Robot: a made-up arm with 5 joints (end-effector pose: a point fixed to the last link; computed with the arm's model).
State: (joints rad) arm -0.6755 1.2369 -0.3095 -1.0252 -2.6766
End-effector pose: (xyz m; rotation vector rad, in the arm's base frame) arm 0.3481 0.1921 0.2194 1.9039 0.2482 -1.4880
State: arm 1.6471 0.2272 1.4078 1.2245 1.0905
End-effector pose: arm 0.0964 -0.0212 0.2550 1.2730 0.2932 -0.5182
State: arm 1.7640 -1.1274 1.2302 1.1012 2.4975
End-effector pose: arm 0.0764 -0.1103 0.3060 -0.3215 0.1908 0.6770
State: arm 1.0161 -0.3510 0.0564 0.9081 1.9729
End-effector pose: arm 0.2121 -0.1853 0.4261 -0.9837 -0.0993 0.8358
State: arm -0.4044 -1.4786 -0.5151 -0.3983 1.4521
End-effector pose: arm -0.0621 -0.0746 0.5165 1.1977 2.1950 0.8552
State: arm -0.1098 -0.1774 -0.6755 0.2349 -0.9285
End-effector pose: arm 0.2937 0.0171 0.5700 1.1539 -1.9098 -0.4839
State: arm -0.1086 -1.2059 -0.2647 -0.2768 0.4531
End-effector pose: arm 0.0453 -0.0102 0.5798 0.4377 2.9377 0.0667
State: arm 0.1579 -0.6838 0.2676 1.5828 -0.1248
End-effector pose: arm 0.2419 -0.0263 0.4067 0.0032 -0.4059 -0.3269
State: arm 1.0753 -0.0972 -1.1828 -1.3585 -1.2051
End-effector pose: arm 0.1127 -0.0283 0.5881 -0.2144 2.3955 -1.3058
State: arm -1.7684 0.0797 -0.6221 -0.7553 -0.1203
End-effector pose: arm 0.0645 0.2076 0.5602 2.4208 -1.6636 0.2895
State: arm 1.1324 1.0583 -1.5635 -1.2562 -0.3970
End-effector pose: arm 0.2068 -0.2330 0.4784 1.0101 2.8255 -0.2034
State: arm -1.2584 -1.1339 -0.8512 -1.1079 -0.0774
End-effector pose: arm 0.0508 -0.1714 0.5067 -1.0794 1.3018 0.8640
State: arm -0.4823 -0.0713 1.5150 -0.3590 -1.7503
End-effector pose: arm 0.2069 0.0504 0.2246 0.4748 -0.2178 -1.2891
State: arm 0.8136 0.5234 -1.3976 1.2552 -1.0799
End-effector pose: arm 0.2849 -0.1994 0.4721 0.2156 -1.3578 -1.6774
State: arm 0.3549 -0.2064 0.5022 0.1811 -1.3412
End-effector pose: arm 0.3257 -0.0872 0.3558 0.6092 -1.0701 -1.5490
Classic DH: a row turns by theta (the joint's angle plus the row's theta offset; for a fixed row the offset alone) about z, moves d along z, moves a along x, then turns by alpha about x. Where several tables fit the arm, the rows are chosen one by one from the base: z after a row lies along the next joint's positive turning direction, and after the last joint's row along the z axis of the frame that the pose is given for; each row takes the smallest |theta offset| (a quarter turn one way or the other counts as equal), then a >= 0, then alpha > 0; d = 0 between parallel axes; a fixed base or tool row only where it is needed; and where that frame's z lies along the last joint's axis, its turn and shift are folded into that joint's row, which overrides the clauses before.
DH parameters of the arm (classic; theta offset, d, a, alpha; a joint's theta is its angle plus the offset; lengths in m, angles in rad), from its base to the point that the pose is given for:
base (fixed): 0 0 0.102 3.1416
joint 1: 0 -0.308 0.041 1.5708
joint 2: -1.3258 0 0.1154 0
joint 3: 1.2891 0 0.1361 0
joint 4: -1.534 -0.004 0 1.5708
joint 5: -0.0487 -0.071 0 0

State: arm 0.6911 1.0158 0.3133 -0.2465 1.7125
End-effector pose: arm 0.2702 -0.1443 0.1496 -0.4688 -0.1945 0.9527
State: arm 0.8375 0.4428 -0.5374 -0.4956 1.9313
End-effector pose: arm 0.3053 -0.2317 0.4545 -2.1741 -0.4651 0.5924
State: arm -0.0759 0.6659 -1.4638 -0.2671 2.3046
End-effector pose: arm 0.3595 0.0156 0.5417 -2.5396 -1.3247 0.6805
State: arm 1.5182 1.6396 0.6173 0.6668 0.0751
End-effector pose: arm 0.0980 0.0006 0.1486 1.0243 1.0514 -1.2407
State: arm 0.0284 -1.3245 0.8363 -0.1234 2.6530
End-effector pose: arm 0.2170 -0.0073 0.4714 -2.4964 -0.6493 1.2884
